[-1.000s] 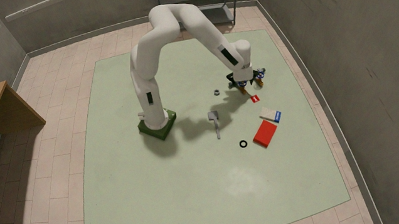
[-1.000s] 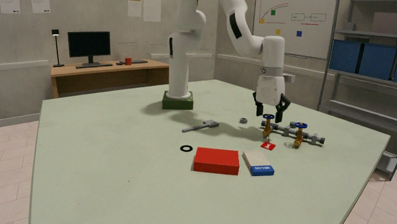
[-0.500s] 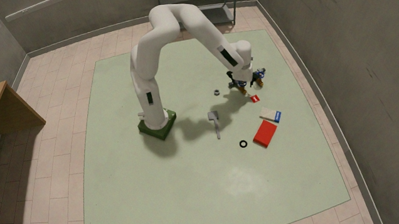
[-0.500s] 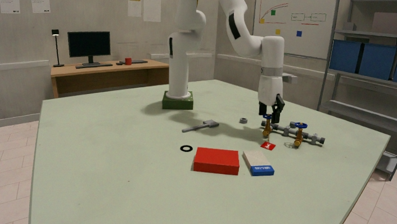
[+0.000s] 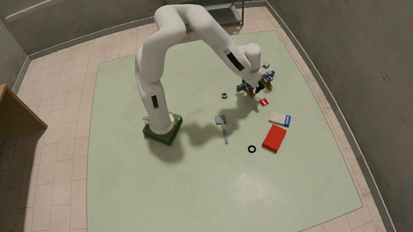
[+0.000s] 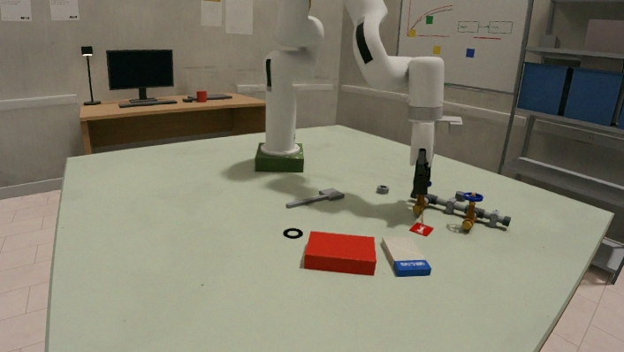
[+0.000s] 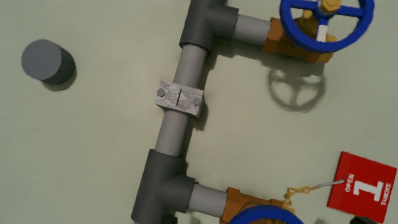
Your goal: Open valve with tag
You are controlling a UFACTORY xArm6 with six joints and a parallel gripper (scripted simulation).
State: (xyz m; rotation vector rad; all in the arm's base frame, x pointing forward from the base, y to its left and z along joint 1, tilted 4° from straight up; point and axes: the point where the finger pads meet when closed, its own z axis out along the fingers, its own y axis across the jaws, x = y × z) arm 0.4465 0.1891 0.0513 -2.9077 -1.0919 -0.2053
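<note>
My hand is 80 mm above the red tag, 70 mm short of it and 40 mm to the left of it. The rest, counted from my hand: grey nut (140 mm behind, 70 mm below); white-and-blue box (160 mm to the right, 140 mm ahead, 70 mm below); grey scraper (190 mm to the right, 160 mm behind, 70 mm below).
</note>
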